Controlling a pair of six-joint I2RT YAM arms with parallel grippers.
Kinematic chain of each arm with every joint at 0, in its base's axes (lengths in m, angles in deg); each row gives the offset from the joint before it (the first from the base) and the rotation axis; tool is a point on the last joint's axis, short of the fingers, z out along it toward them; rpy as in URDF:
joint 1: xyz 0 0 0.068 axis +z
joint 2: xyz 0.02 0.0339 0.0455 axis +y
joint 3: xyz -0.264 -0.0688 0 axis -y
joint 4: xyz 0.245 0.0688 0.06 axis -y
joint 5: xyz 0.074 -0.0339 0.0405 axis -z
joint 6: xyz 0.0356 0 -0.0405 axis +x
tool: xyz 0 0 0 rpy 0 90 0
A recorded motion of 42 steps. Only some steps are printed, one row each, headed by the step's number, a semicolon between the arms.
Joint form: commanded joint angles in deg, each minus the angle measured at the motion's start. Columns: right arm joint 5, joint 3, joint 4, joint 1, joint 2, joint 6; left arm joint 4, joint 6, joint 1, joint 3, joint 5, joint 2.
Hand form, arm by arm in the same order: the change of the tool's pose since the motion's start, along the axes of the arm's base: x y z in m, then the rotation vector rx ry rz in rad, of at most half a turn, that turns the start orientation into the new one. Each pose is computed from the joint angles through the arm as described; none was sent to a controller.
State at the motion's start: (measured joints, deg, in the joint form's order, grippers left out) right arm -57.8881 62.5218 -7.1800 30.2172 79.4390 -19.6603; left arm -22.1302 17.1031 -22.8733 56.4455 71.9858 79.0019
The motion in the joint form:
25: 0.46 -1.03 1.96 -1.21 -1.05 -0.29; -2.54 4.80 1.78 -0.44 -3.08 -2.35
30: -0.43 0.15 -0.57 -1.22 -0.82 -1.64; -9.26 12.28 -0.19 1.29 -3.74 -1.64
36: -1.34 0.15 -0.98 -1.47 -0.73 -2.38; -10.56 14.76 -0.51 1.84 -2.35 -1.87
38: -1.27 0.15 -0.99 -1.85 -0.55 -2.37; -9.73 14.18 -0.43 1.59 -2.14 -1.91
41: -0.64 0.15 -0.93 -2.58 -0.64 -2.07; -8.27 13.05 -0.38 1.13 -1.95 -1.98
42: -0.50 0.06 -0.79 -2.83 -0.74 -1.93; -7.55 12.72 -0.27 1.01 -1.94 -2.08
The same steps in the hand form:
25: 0.0010 -0.0071 0.0020 0.0143 -0.0366 -0.0274; -0.0038 0.0114 0.0041 0.0282 -0.0847 0.0492
30: 0.0007 -0.0069 0.0042 0.0061 -0.0325 -0.0083; -0.0106 0.0044 0.0032 0.0537 -0.1218 -0.0137
36: 0.0010 -0.0080 0.0034 0.0077 -0.0344 0.0045; -0.0131 0.0035 0.0066 0.0311 -0.1480 -0.0446
38: 0.0028 -0.0093 0.0025 0.0055 -0.0315 -0.0032; -0.0126 0.0036 0.0063 0.0261 -0.1473 -0.0424
41: 0.0050 -0.0128 0.0028 0.0025 -0.0309 -0.0270; -0.0119 0.0035 0.0056 0.0200 -0.1448 -0.0380
42: 0.0055 -0.0140 0.0030 0.0028 -0.0313 -0.0342; -0.0113 0.0038 0.0061 0.0164 -0.1505 -0.0344

